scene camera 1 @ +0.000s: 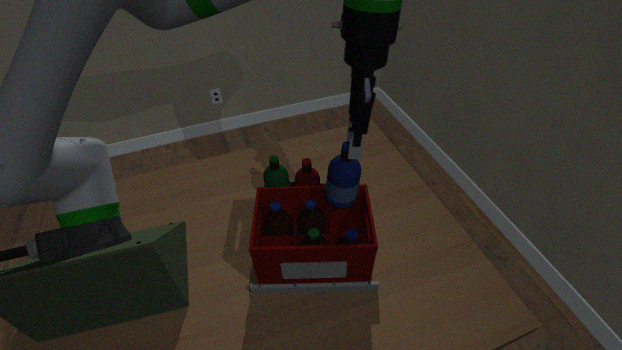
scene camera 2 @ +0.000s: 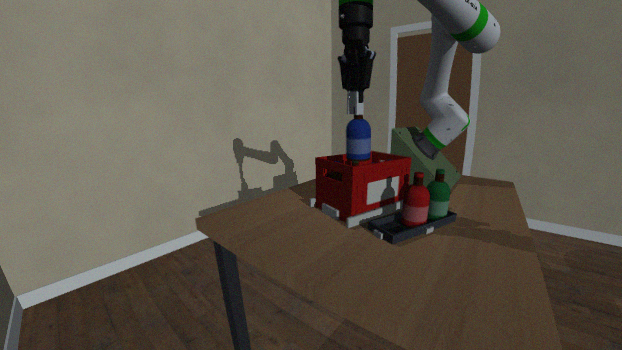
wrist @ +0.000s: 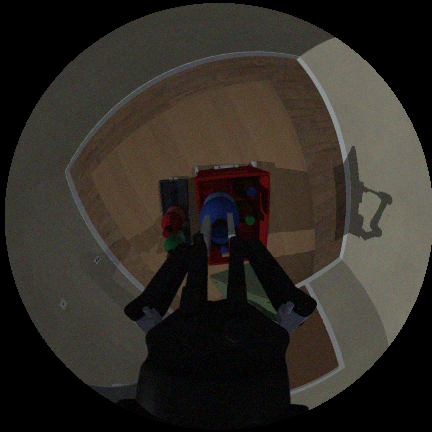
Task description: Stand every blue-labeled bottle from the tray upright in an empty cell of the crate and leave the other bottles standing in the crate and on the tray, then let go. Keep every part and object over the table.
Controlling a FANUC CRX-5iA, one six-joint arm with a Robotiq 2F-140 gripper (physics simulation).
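Places are measured from the arm's base along level axes (x left, y ahead, z down), in metres.
Where they show: gripper, between the fingertips: (scene camera 1: 353,153) (scene camera 2: 355,114) (wrist: 218,221); arm's base, origin of its link: (scene camera 1: 97,247) (scene camera 2: 423,147).
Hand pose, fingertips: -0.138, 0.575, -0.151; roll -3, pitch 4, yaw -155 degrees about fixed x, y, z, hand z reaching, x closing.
Observation:
Things, the pixels of their top centre, and the offset from my fingertips, as dx, dy, dz. "spot": a spot on its surface instead. Level surfaces: height alone.
- blue-labeled bottle, centre of its top: (wrist: 222,239) (scene camera 1: 345,145) (scene camera 2: 358,106) +0.005, -0.017, -0.023
- red crate, centre of its top: (scene camera 1: 304,190) (wrist: 207,234) (scene camera 2: 385,160) +0.075, -0.083, +0.141
- green cap, centre of its top: (scene camera 1: 313,232) (wrist: 250,220) -0.042, -0.118, +0.153
- red bottle, centre of its top: (scene camera 1: 306,161) (scene camera 2: 419,172) (wrist: 165,233) +0.187, -0.025, +0.157
- green bottle, centre of its top: (scene camera 1: 273,158) (scene camera 2: 440,169) (wrist: 169,257) +0.241, -0.102, +0.157
- dark tray, a spot on its surface: (scene camera 2: 400,237) spot: +0.173, +0.092, +0.304
- wooden table, height of its surface: dz +0.316
My gripper (scene camera 1: 354,150) (scene camera 2: 355,103) (wrist: 218,221) is shut on the neck of a blue-labeled bottle (scene camera 1: 343,175) (scene camera 2: 358,137) (wrist: 218,202). The bottle hangs upright over the back right part of the red crate (scene camera 1: 265,267) (scene camera 2: 335,187) (wrist: 230,173) in scene camera 1, its base near rim level; its exact clearance is unclear. Brown bottles stand in the crate, with blue caps (scene camera 1: 275,206) (scene camera 1: 311,204) (scene camera 1: 351,234) and a green cap (scene camera 1: 314,233). A red bottle (scene camera 1: 307,176) (scene camera 2: 416,207) (wrist: 173,217) and a green bottle (scene camera 1: 276,175) (scene camera 2: 438,192) (wrist: 172,243) stand on the dark tray (scene camera 2: 400,237) (wrist: 173,191).
Pale strips (scene camera 1: 315,287) (scene camera 2: 372,215) lie along the crate's foot on the wooden table (scene camera 1: 440,280) (scene camera 2: 320,255). The tray stands close beside the crate. The arm's green pedestal (scene camera 1: 100,285) (scene camera 2: 425,160) stands to the crate's left in scene camera 1.

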